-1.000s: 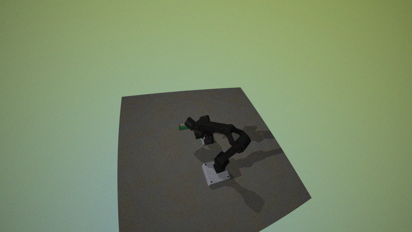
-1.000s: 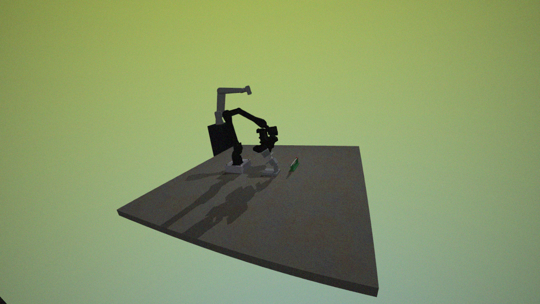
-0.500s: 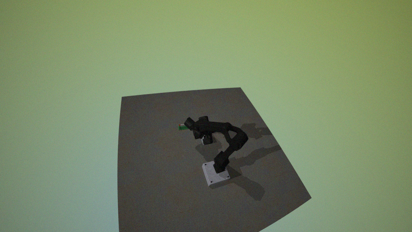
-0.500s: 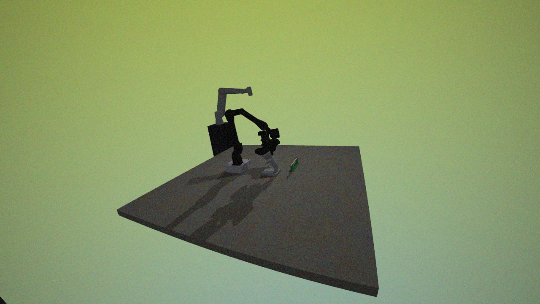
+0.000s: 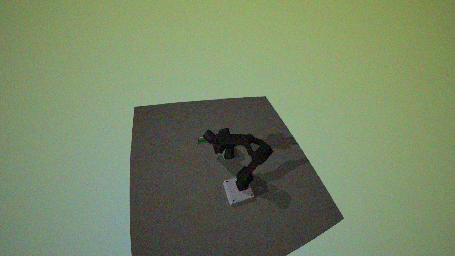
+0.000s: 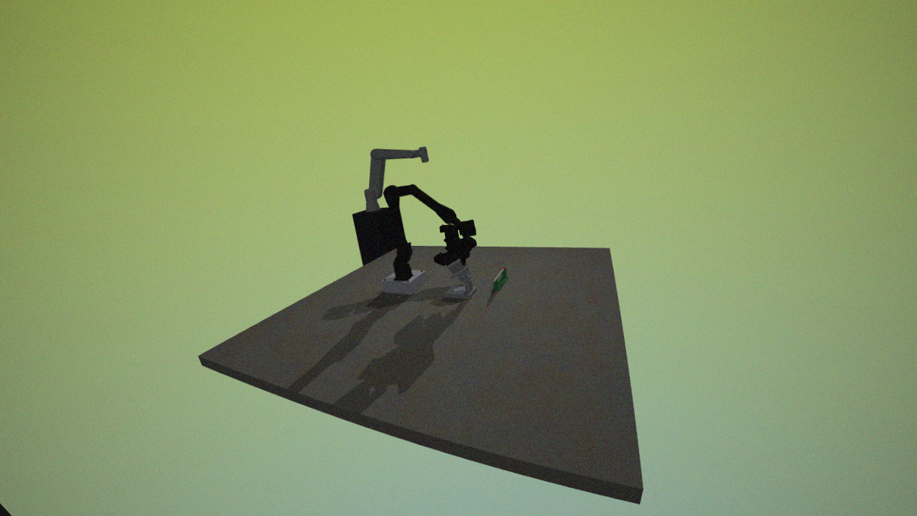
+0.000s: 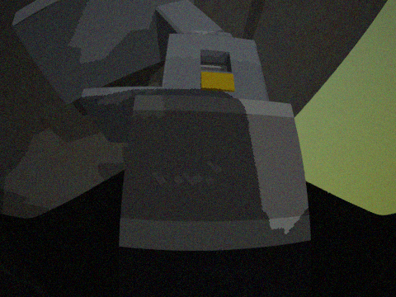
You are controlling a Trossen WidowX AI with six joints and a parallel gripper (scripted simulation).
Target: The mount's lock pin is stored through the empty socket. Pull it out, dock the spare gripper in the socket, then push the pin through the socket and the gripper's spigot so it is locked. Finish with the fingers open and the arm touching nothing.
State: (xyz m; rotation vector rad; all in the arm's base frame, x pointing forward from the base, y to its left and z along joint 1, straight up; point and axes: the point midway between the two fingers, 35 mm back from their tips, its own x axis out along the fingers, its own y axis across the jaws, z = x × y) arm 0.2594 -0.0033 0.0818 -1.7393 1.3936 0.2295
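Right now my gripper tip is 10 mm to the right of the spare gripper and 10 mm below it. Also, from my gripper tip: socket 10 mm ahead, 20 mm to the left, 60 mm below; then green cradle 130 mm ahead, 130 mm to the left, 90 mm below.
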